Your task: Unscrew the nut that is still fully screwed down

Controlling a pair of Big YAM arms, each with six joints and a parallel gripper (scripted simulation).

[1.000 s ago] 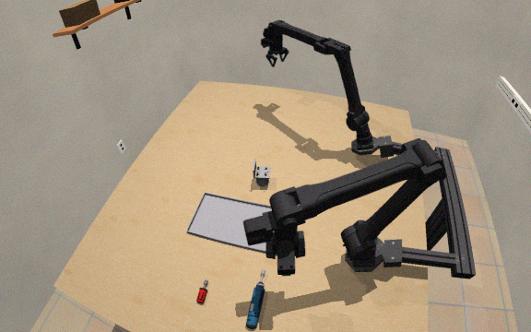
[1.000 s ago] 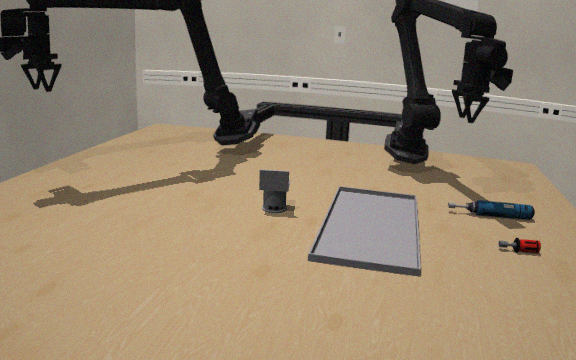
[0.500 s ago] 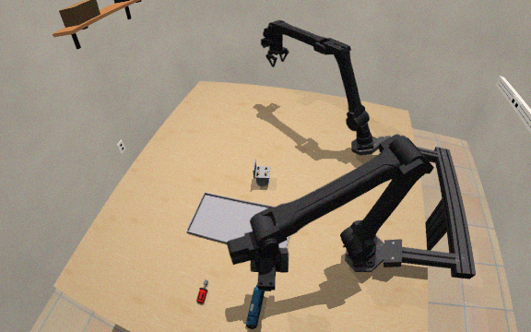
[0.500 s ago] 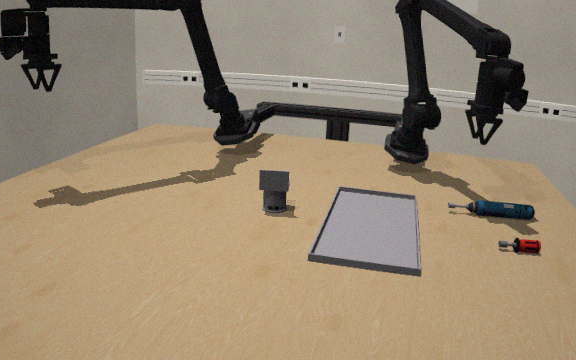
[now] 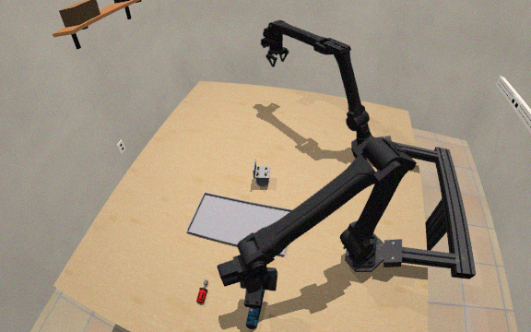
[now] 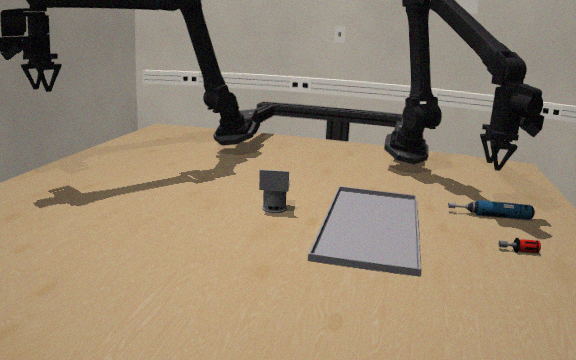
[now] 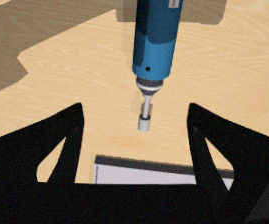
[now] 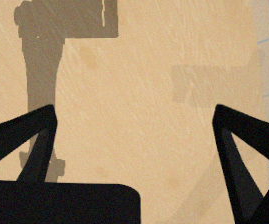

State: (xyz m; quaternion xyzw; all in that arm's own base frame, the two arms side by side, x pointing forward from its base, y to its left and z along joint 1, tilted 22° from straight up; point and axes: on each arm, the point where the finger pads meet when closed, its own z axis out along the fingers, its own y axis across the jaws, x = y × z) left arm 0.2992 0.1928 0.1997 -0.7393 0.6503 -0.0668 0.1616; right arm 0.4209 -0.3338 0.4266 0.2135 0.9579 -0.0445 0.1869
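Right now my right hand is 50 mm past the grey bracket, 660 mm to the right of it and 220 mm above it. Also, from my right hand: shallow grey tray (20 mm behind, 910 mm to the left, 280 mm below); small red-handled screwdriver (30 mm ahead, 1250 mm to the left, 270 mm below).
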